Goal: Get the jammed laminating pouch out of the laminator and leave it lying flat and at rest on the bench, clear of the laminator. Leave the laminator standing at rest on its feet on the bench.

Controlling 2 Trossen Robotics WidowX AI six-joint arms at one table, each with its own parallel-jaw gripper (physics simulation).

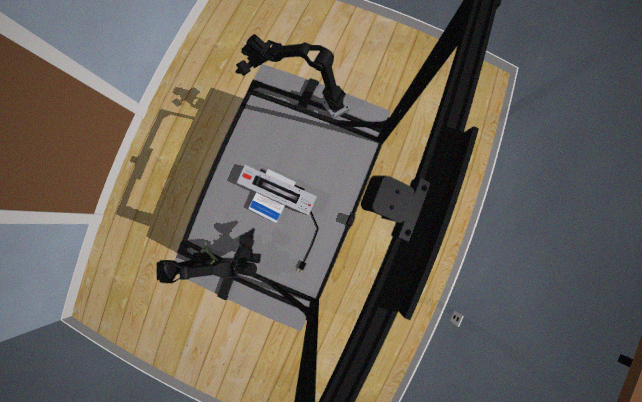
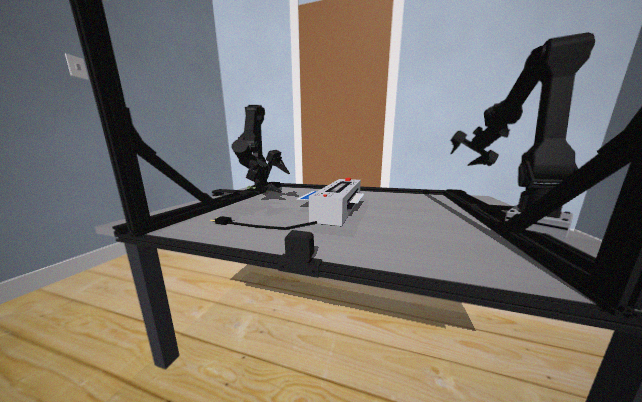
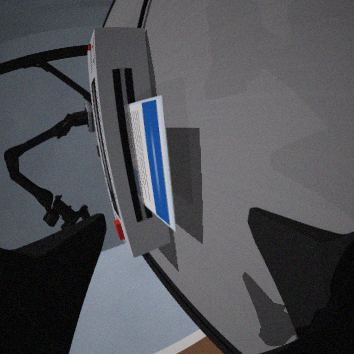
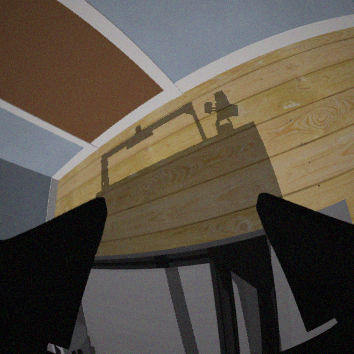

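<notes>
The white laminator stands upright on the grey bench. The pouch, white with a blue band, sticks out of the slot in its long side and casts a shadow on the bench. Its inner part is hidden. My left gripper is open and empty, low over the bench on the pouch's side, apart from it; the pouch shows ahead of its fingers. My right gripper is open and empty, raised far from the laminator.
A white flap sticks out on the laminator's other side. A black cord runs from its end to a plug. A dark block stands at the bench's near edge. A green object lies beside the left arm.
</notes>
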